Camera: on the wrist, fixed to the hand. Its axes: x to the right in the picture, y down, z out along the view.
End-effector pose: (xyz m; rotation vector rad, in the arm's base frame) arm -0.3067 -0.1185 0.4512 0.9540 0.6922 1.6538
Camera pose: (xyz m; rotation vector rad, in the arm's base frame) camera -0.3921 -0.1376 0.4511 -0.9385 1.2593 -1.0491
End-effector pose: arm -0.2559 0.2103 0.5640 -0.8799 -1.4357 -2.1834
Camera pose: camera -0.2420 0.1241 0.5705 -1.5511 0.7008 0.5004
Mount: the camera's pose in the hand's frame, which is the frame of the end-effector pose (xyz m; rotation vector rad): -0.0077 0.0478 -0.0729 -0.1809 -0.6694 3.0508
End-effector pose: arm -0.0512 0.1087 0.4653 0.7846 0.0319 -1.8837
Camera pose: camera 0.0270 0.1199 0.4275 -0.3946 -0.8300 0.9369
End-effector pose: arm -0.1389 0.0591 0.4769 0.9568 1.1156 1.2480
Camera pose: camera -0.2203 0.0534 0.5084 -1.3904 1.3910 -1.2704
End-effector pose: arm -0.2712 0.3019 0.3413 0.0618 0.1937 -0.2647
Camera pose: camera -0.2791 0.3562 0.2731 0.0257 -0.6659 2.7460
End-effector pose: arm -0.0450 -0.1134 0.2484 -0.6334 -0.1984 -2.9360
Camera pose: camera -0.0598 -0.1709 0.1841 -0.5697 0.5061 0.2030
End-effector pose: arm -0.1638 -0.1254 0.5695 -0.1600 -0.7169 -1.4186
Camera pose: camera -0.0930 -0.1474 0.5230 -1.1600 -0.1054 1.5914
